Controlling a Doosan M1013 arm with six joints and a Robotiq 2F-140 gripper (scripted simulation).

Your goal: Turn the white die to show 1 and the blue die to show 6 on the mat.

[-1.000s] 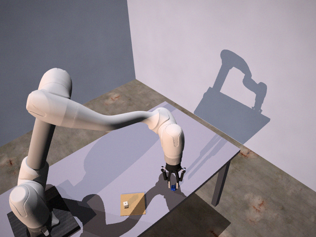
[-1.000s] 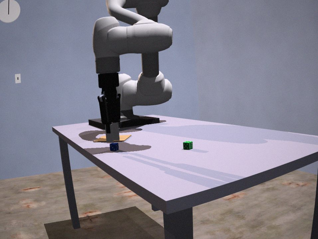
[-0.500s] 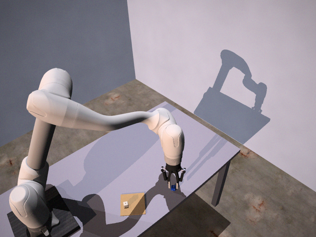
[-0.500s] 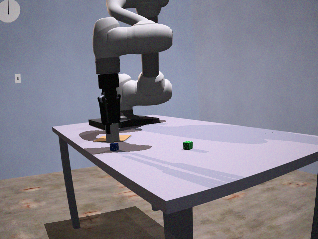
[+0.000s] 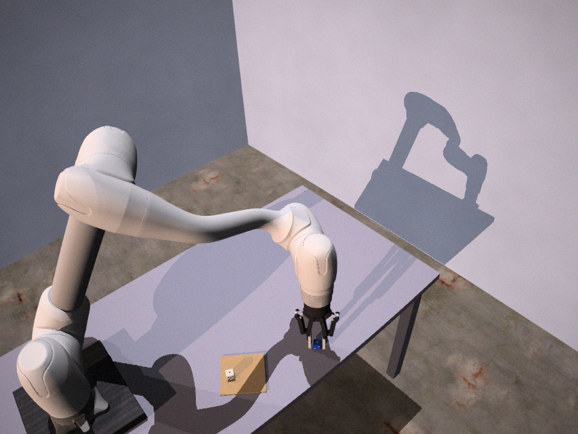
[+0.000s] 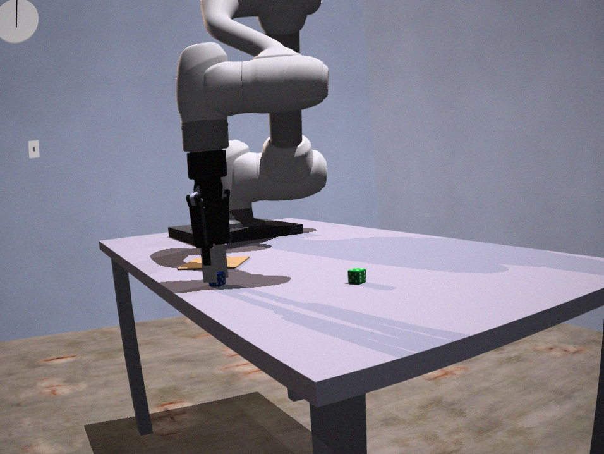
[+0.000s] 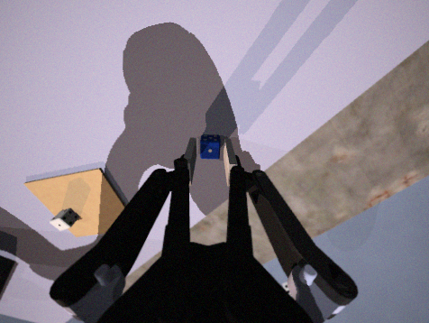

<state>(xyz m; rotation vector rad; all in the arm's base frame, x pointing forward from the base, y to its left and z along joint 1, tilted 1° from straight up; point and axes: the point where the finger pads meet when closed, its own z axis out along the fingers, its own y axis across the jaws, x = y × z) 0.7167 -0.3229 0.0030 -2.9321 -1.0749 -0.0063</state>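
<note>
My hand is 30 mm above the blue die. The rest, counted from my hand: green die: 200 mm to the left, 180 mm ahead, 30 mm below; white die: 270 mm behind, 100 mm to the left, 30 mm below; tan mat: 240 mm behind, 90 mm to the left, 40 mm below.
</note>
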